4 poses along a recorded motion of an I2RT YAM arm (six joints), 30 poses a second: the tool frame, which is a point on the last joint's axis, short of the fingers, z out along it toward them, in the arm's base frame.
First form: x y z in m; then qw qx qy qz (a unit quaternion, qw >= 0).
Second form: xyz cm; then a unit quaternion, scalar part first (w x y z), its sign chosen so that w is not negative. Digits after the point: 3 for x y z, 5 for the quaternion.
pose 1, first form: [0.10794 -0.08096 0.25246 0.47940 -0.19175 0.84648 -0.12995]
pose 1, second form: [10.794 -8.096 25.246 0.47940 -0.19175 0.84648 -0.12995]
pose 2, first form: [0.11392 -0.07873 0.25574 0.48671 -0.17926 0.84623 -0.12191]
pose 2, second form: [11.392 -7.873 25.574 0.48671 -0.17926 0.84623 -0.12191]
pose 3, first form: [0.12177 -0.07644 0.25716 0.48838 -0.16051 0.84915 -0.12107]
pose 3, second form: [12.177 -7.644 25.716 0.48838 -0.16051 0.84915 -0.12107]
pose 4, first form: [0.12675 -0.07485 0.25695 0.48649 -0.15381 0.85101 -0.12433]
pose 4, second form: [12.675 -7.485 25.695 0.48649 -0.15381 0.85101 -0.12433]
